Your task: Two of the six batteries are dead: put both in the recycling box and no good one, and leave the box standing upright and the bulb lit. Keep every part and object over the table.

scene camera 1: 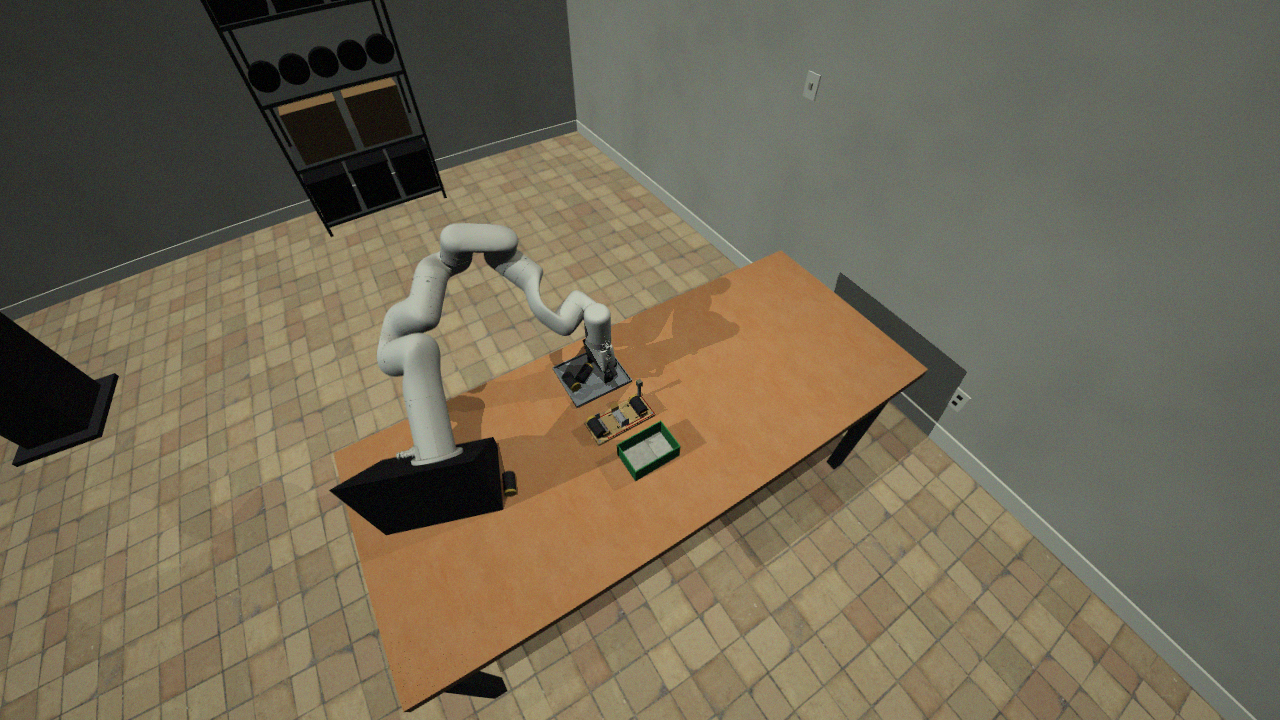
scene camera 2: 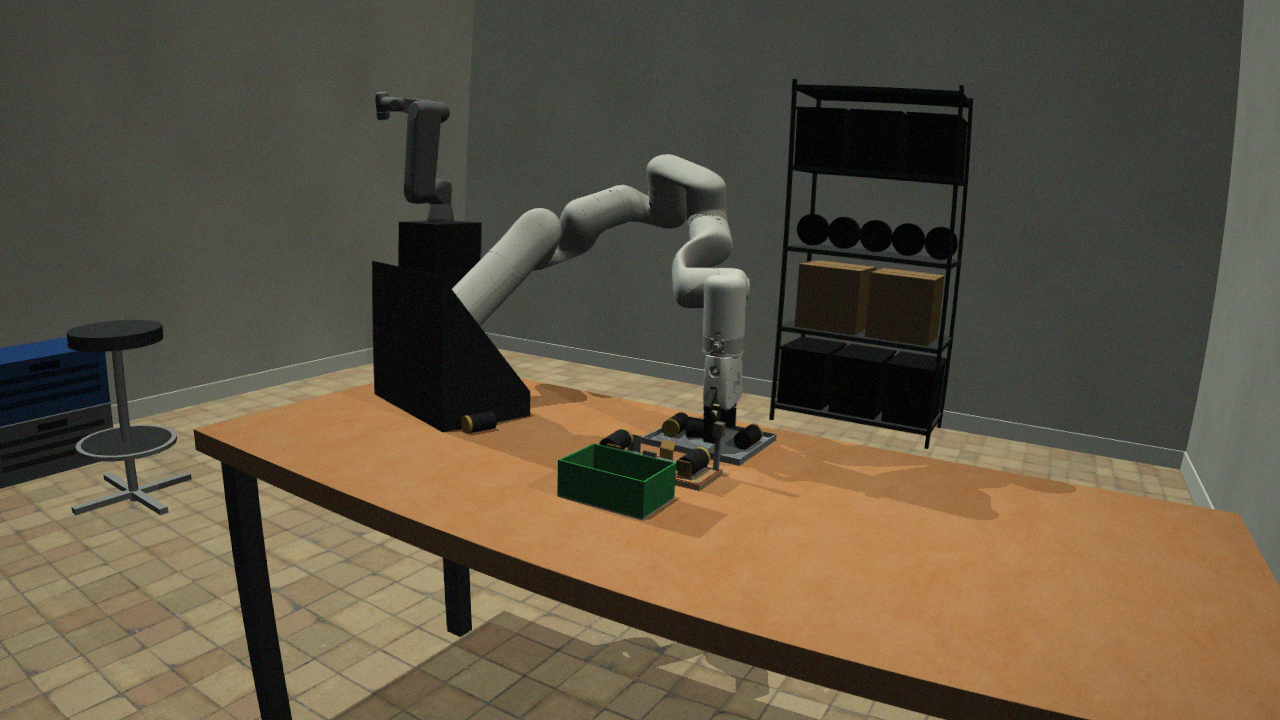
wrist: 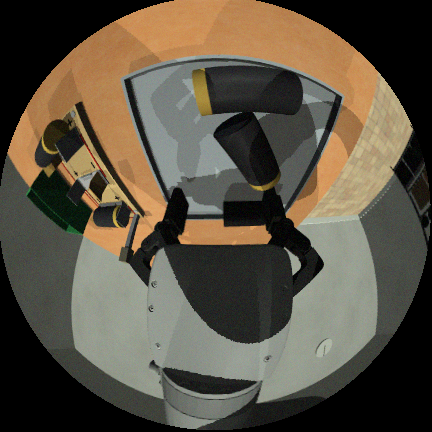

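Pixels of known places: gripper, between the fingertips: (scene camera 1: pixel 600 371) (wrist: pixel 222 192); arm's base, origin of its link: (scene camera 1: pixel 437 458) (scene camera 2: pixel 453 320).
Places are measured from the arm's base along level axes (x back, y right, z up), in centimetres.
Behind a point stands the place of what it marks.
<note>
My gripper (scene camera 1: pixel 608 376) @[x -51.5, y -19.5, z -16.6 cm] (wrist: pixel 222 192) @[x -51.5, y -19.5, z -16.6 cm] is open, pointing down over the grey tray (scene camera 1: pixel 595 391) @[x -47.3, y -14.1, z -18.6 cm] (scene camera 2: pixel 741 455) @[x -57.7, y -17.1, z -18.7 cm] (wrist: pixel 145 90) @[x -41.5, y -12.6, z -18.6 cm]. Three dark batteries lie in the tray: a far one (wrist: pixel 252 91) @[x -41.6, y -19.9, z -15.2 cm], a slanted one (wrist: pixel 252 152) @[x -45.7, y -20.8, z -15.2 cm] whose gold end is by the right fingertip, and a near one (wrist: pixel 245 213) @[x -54.3, y -22.6, z -16.0 cm] partly hidden by that finger. Two batteries (scene camera 1: pixel 597 425) @[x -42.2, y 0.4, z -14.0 cm] (scene camera 1: pixel 638 406) @[x -56.1, y -0.6, z -14.6 cm] (wrist: pixel 111 215) @[x -55.0, y -4.0, z -15.3 cm] sit on the tester board (wrist: pixel 82 161) @[x -46.8, y -1.9, z -18.0 cm]. Another battery (scene camera 1: pixel 510 483) @[x -13.6, y 6.1, z -15.7 cm] (scene camera 2: pixel 481 421) @[x -14.7, y 5.9, z -16.6 cm] lies beside the arm's base. The green box (scene camera 1: pixel 658 463) @[x -53.1, y 18.3, z -15.8 cm] (scene camera 2: pixel 599 488) @[x -53.0, y 18.2, z -15.8 cm] stands upright. Whether the bulb is lit cannot be told.
The tester board stands between the tray and the green box. A thin post with a small block (scene camera 1: pixel 639 385) @[x -58.5, y -5.1, z -10.8 cm] (wrist: pixel 126 253) @[x -58.1, y -6.4, z -11.0 cm] rises at the board's end, near the left finger in the wrist view. The black base (scene camera 1: pixel 429 492) @[x 3.7, y 8.4, z 0.2 cm] (scene camera 2: pixel 429 358) @[x -4.5, y 10.0, z -5.5 cm] stands on the wooden table (scene camera 1: pixel 769 358) @[x -106.1, y -1.0, z -19.0 cm] (scene camera 2: pixel 850 555) @[x -89.4, y 9.1, z -18.9 cm].
</note>
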